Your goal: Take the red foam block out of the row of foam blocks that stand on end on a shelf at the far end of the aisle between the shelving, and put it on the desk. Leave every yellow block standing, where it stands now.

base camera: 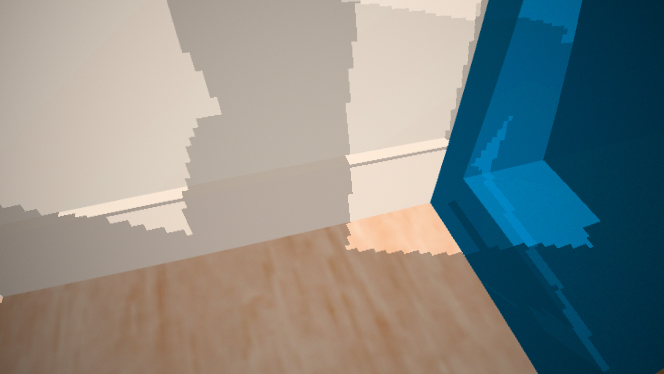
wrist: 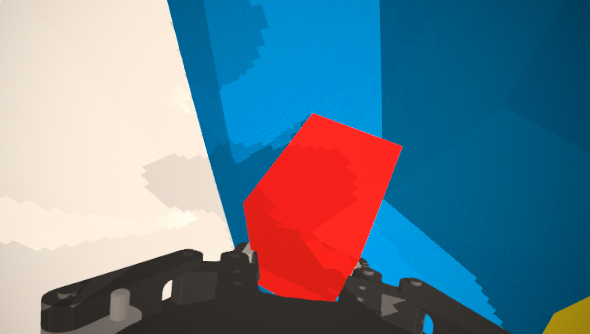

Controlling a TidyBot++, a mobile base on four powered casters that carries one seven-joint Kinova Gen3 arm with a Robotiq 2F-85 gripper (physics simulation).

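Frame: origin at the arm's base, x ahead, y left, z up, level; metres.
Seen in the pictures: gripper, fingertip midpoint: [wrist: 301, 258].
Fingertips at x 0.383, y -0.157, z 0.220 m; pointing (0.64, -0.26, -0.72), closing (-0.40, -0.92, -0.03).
A point is followed by its place in that frame.
The red foam block [wrist: 320, 195] {x 0.374, y -0.159, z 0.290 m} is between the fingers of my gripper [wrist: 301, 258] {x 0.383, y -0.157, z 0.220 m}, which is shut on it. In the wrist view the block leans at an angle, its top toward the right, in front of the blue shelving [wrist: 202, 75] {x 0.420, y -0.125, z 0.321 m} [base camera: 467, 125] {x 0.423, y -0.124, z -0.267 m}. Its lower end is partly hidden by the fingers. Part of a yellow block [wrist: 572, 320] {x 0.298, y -0.338, z 0.169 m} shows at the lower right corner of the wrist view, to the right of my gripper and apart from the red block. The desk does not show in either view. The gripper does not show in the base view.
In the base view a pale wall [base camera: 270, 75] {x 0.391, y 0.056, z -0.208 m} with a skirting board [base camera: 265, 215] {x 0.372, y 0.068, z -0.355 m} runs across ahead, above the wooden floor [base camera: 225, 325] {x 0.270, y 0.095, z -0.397 m}. The blue shelving stands close at the right and meets the wall. In the wrist view the wall [wrist: 90, 100] {x 0.440, y -0.073, z 0.307 m} is at the left.
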